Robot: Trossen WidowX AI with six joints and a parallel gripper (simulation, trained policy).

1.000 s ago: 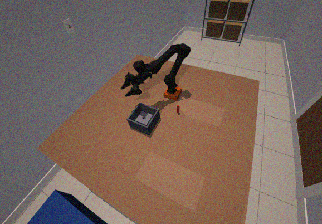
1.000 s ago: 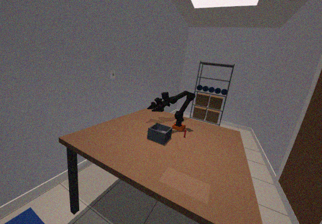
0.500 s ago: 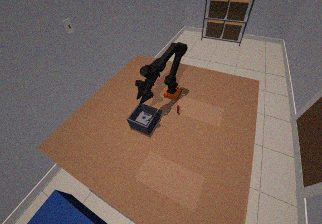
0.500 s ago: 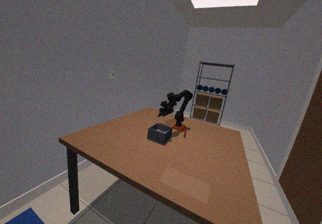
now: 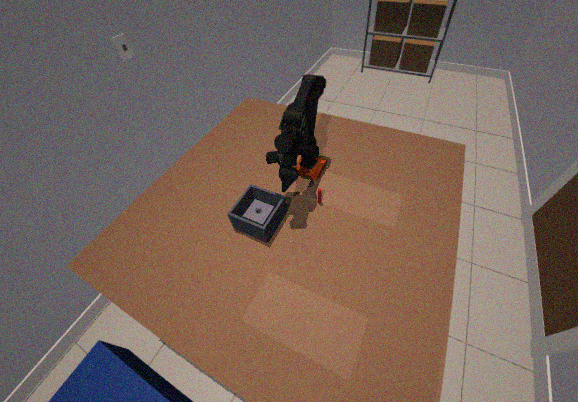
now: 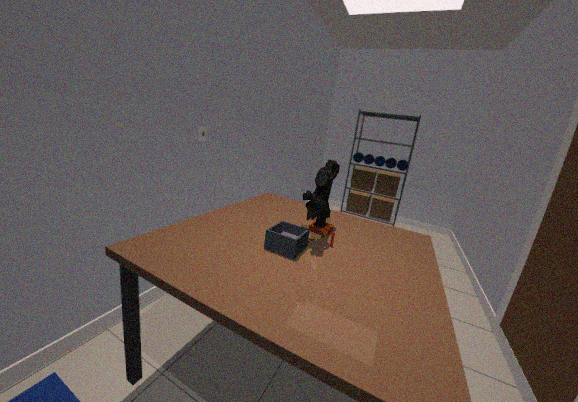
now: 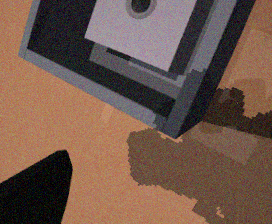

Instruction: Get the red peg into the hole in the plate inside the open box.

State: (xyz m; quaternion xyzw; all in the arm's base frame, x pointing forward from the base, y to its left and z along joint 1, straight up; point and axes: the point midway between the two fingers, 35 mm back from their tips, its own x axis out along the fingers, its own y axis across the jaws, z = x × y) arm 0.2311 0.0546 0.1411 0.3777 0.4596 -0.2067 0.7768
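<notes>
The red peg is 11 cm behind my gripper tip, 10 cm to the left of it and 10 cm below it. The rest, counted from my gripper tip: dark grey box: 10 cm ahead, 5 cm to the right, 12 cm below; plate: 10 cm ahead, 5 cm to the right, 10 cm below.
</notes>
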